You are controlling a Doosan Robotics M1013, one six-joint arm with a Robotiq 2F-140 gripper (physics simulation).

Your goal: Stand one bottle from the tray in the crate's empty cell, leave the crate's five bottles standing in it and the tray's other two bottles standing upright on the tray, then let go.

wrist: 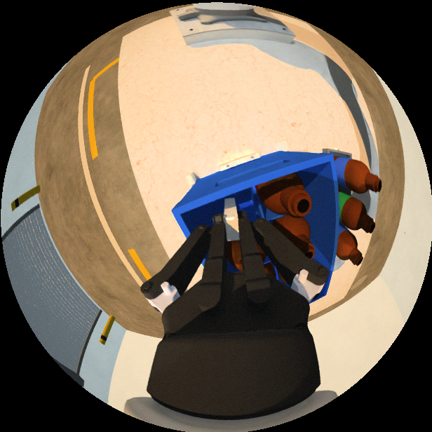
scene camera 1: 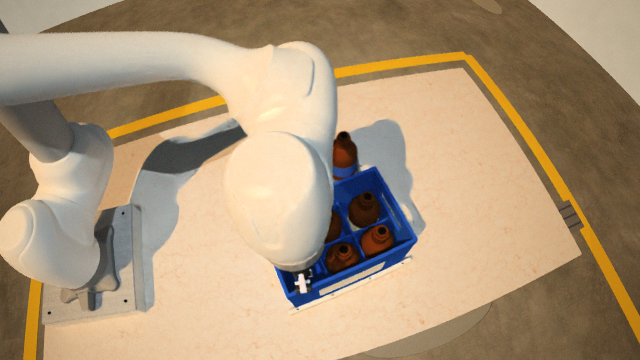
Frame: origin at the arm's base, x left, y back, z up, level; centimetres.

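Where they show: arm's base at its link origin: (scene camera 1: 88,264).
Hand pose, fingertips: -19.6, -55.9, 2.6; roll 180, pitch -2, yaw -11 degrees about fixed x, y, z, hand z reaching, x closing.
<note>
Each offset is from my fingertips to the centre of the thing, as dx, dy, dz. "spot": to the spot under its first point.
The blue crate @(spot: -3.9, -20.1, +7.7) (scene camera 1: 406,246) (wrist: 207,196) stands upright with brown bottles in its cells. Bottles show at the right end @(spot: +7.8, -16.4, +4.1) (scene camera 1: 364,210), at the front right (scene camera 1: 377,241), and at the front middle (scene camera 1: 343,257); another @(+9.1, -8.0, -0.5) (scene camera 1: 333,229) is partly behind the arm. In the wrist view, one bottle (wrist: 286,196) has its mouth toward the camera, and others are partly behind the fingers. My gripper (scene camera 1: 302,283) (wrist: 230,207) is shut and empty, over or inside the crate's near-left corner cell; its tip depth is unclear. Three bottles (wrist: 357,176) (wrist: 354,212) (wrist: 347,245) stand beyond the crate; the blue-labelled one also shows in the scene view (scene camera 1: 345,154).
The white arm (scene camera 1: 280,195) hides the crate's left and rear parts and most of the tray area in the scene view. A pale strip @(spot: -5.3, -9.1, -6.0) (scene camera 1: 352,287) runs along the crate's front. The robot's base plate (scene camera 1: 127,255) (wrist: 240,36) is at the table's left.
</note>
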